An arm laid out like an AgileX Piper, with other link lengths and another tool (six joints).
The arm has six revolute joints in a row. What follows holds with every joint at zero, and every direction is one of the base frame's.
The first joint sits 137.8 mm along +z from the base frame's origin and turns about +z.
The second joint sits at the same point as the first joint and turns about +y.
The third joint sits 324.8 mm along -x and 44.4 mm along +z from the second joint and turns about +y.
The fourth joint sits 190.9 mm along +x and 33.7 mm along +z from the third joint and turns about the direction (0.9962, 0, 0.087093).
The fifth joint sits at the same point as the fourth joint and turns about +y.
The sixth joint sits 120.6 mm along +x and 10.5 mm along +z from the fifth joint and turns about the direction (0.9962, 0, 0.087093).
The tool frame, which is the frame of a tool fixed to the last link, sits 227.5 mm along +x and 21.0 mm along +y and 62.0 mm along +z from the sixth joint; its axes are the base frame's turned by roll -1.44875, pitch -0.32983 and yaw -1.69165 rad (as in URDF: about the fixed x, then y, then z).
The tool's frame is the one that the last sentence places.
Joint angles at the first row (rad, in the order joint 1, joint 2, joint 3, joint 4, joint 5, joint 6):
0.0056, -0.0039, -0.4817, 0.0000, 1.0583, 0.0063
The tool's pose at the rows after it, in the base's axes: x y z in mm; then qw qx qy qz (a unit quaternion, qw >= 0):
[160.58, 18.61, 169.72, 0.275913, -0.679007, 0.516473, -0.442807]
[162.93, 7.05, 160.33, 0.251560, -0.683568, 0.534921, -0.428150]
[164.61, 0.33, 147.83, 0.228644, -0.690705, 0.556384, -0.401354]
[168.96, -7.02, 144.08, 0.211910, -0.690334, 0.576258, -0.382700]
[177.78, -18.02, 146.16, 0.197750, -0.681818, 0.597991, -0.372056]
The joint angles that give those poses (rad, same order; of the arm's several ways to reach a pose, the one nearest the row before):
0.0056, 0.0113, -0.4817, -0.0075, 1.0593, 0.0270
0.0056, 0.0722, -0.4817, -0.0431, 1.0585, 0.0584
0.0056, 0.1519, -0.4817, -0.0613, 1.0584, 0.0935
0.0055, 0.2302, -0.4915, -0.0814, 1.0456, 0.1356
0.0055, 0.3127, -0.5033, -0.1140, 1.0134, 0.1956

